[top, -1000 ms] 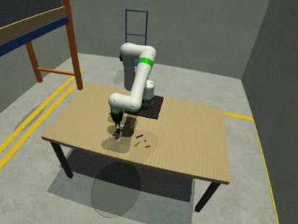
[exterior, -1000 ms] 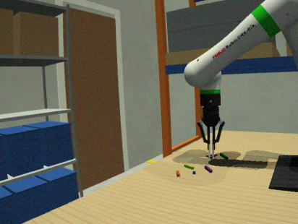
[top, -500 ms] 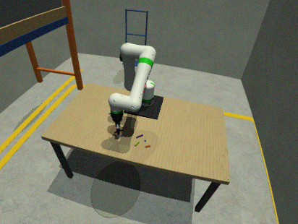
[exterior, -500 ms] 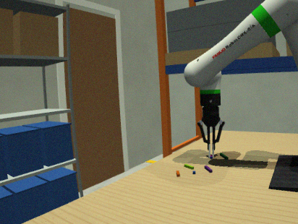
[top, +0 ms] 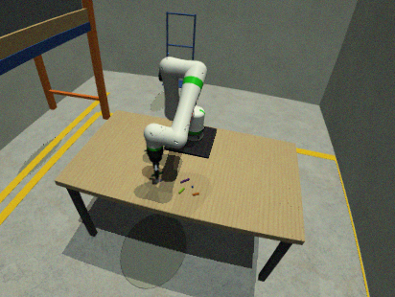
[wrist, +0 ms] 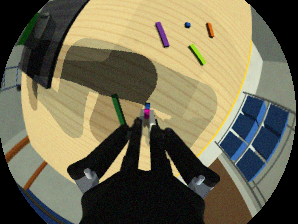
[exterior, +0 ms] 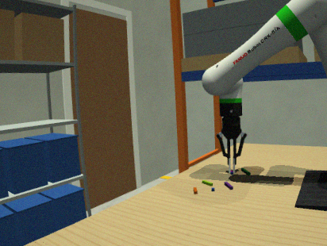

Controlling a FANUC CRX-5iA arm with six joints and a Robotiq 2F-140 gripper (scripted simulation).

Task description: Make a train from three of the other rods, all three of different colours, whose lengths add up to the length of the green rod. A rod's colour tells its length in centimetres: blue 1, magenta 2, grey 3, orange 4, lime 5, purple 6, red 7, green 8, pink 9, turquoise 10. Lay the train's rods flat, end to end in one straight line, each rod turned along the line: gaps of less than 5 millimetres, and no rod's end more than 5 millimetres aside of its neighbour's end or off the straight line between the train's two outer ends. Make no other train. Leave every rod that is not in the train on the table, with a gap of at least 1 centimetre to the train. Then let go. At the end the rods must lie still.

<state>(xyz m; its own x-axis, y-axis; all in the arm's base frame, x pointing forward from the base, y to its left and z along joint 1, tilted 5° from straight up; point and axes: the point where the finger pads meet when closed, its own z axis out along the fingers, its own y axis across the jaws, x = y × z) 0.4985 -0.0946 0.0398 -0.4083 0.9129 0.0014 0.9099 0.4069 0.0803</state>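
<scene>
The magenta rod is 10 mm to the left of my hand and 30 mm below it. Round my hand: green rod: 50 mm behind, 20 mm to the right, 30 mm below; lime rod: 30 mm ahead, 170 mm to the left, 30 mm below; purple rod: 60 mm behind, 170 mm to the left, 30 mm below.
</scene>
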